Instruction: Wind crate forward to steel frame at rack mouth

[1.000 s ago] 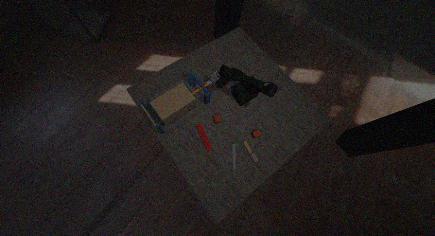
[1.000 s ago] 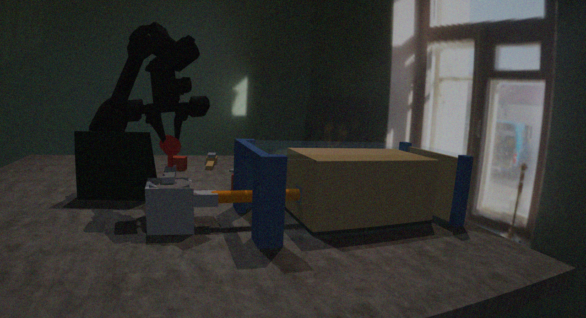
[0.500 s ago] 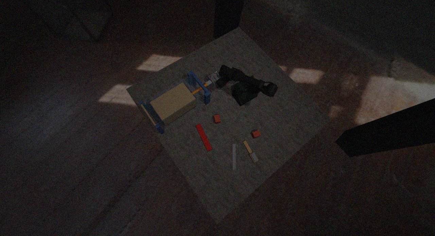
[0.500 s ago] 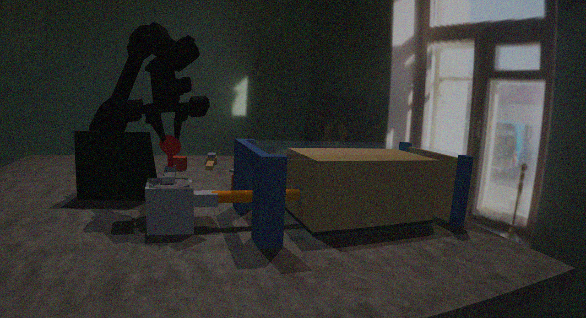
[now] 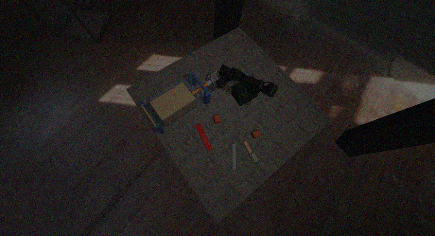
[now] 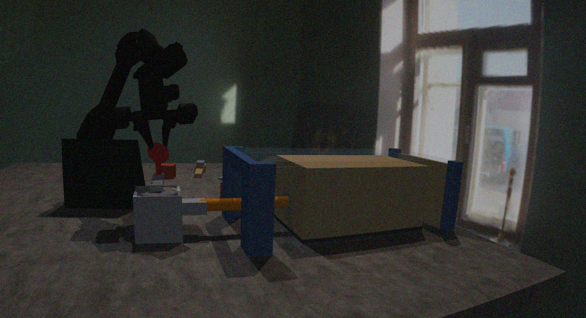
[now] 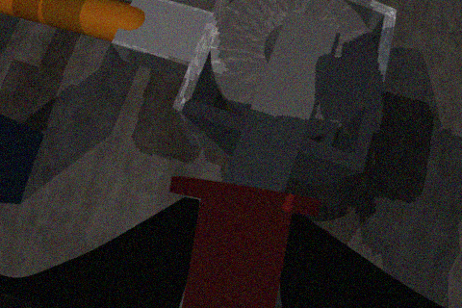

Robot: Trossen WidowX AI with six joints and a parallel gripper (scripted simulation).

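My gripper tip is 2 cm to the right of the red knob and 2 cm above it. From my gripper tip the other things lie so: crank handle (5 cm below, 2 cm to the right); then blue frame (15 cm ahead, 9 cm to the right, 5 cm below); then grey winch (12 cm below, 9 cm to the right, 2 cm behind).
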